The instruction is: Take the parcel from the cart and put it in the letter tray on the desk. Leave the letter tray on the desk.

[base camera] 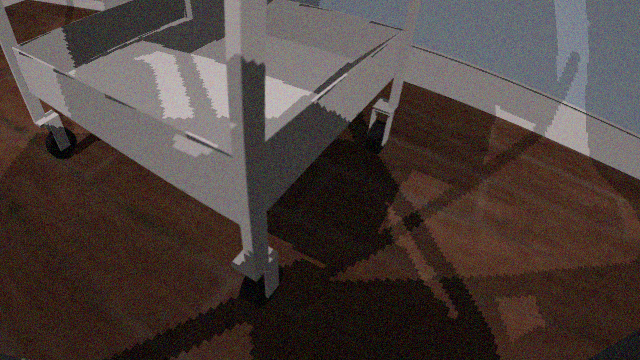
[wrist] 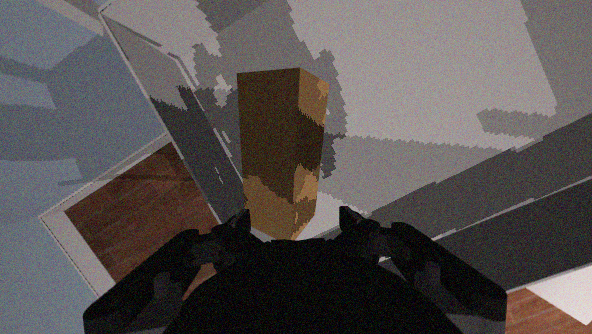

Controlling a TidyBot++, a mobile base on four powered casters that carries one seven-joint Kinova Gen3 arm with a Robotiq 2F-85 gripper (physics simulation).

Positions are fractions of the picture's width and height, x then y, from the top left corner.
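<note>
There's a grey cart (base camera: 0.36, 0.30), and the cart is in the wrist view too (wrist: 0.78, 0.38). You'd see a brown cardboard parcel (wrist: 0.48, 0.34) as well, but in the base camera view the parcel is out of frame. And the gripper (wrist: 0.50, 0.65) is in the picture too.
</note>
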